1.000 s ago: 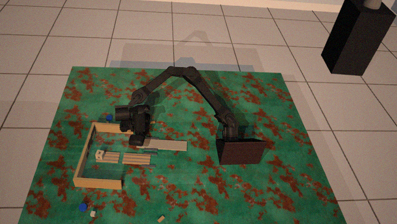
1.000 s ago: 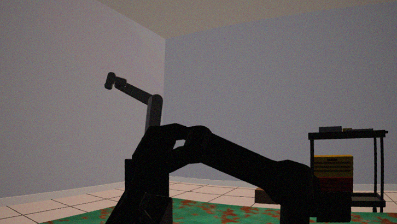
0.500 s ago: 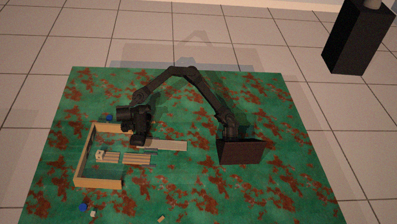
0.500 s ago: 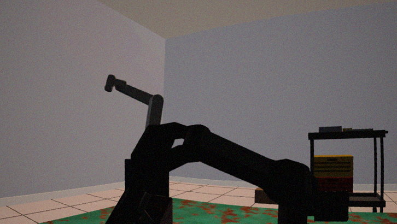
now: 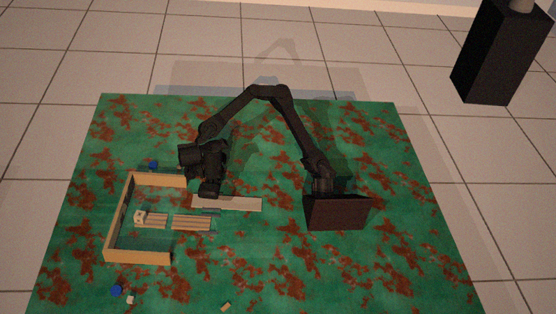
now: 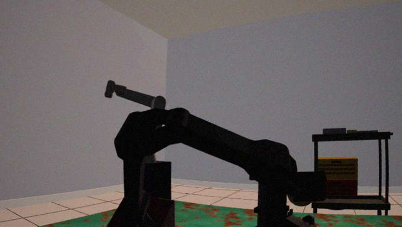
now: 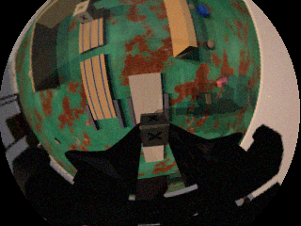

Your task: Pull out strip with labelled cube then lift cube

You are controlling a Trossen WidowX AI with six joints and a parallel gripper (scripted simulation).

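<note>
The slatted wooden strip lies 9 cm to the left of my gripper tip, 6 cm ahead of it and 5 cm below it. Round my gripper tip: pink block (19 cm to the right, 5 cm below, 5 cm ahead).
</note>
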